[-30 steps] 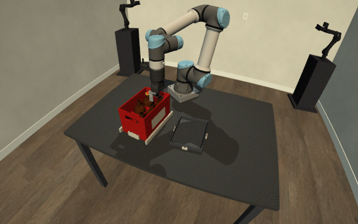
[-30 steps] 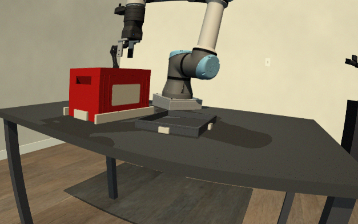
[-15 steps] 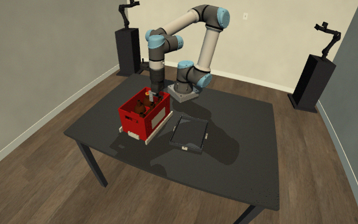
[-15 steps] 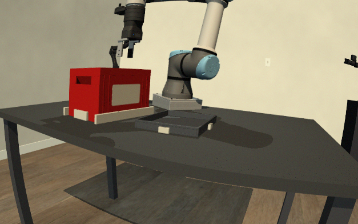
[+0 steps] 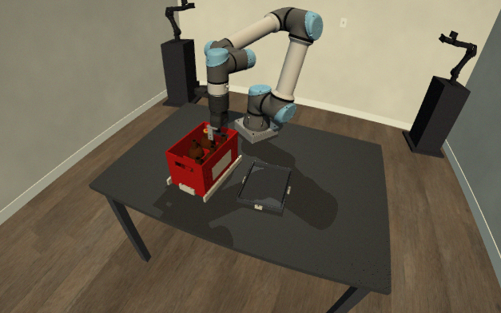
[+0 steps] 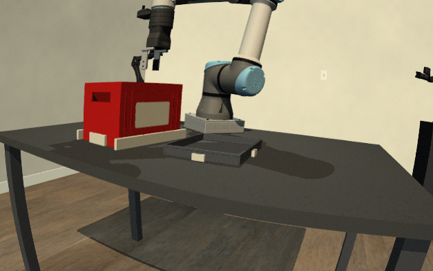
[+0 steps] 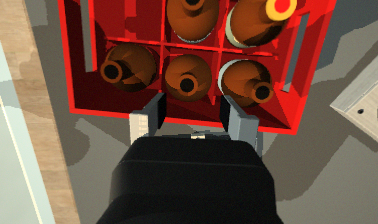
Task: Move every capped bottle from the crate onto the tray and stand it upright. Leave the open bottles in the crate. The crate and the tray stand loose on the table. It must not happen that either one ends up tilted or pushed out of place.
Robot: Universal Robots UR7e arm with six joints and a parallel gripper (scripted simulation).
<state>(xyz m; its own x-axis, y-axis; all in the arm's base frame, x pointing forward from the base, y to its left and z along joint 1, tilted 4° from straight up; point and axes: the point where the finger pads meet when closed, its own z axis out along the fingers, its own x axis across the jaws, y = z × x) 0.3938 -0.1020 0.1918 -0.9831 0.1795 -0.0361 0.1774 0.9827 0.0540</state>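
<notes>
Now: hand 15 cm above the brown capped bottle, 10 cm past it and 8 cm to the left of it. From my hand the other things lie so: dark tray: 23 cm to the left, 22 cm below, 1 cm ahead; then red crate: 15 cm below, 6 cm to the right.
</notes>
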